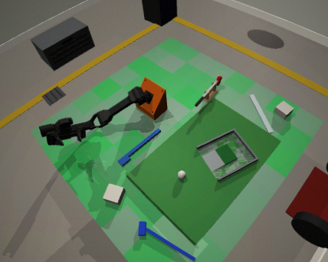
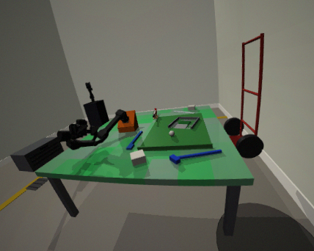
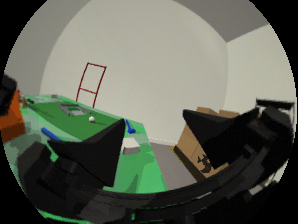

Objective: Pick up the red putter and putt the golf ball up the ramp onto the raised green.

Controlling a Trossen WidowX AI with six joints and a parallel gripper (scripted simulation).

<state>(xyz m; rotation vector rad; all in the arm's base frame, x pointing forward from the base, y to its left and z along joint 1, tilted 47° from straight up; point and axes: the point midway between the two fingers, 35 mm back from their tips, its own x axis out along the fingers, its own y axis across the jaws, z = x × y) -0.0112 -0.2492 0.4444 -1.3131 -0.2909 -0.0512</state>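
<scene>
My gripper tip is now 810 mm to the right of the red putter, 200 mm short of it and 180 mm above it. From my gripper tip the other things lie so: small wooden stand: 830 mm to the left, 210 mm below, 200 mm ahead; dark green putting mat: 460 mm ahead, 440 mm to the left, 240 mm below; white golf ball: 420 mm ahead, 280 mm to the left, 220 mm below.
</scene>
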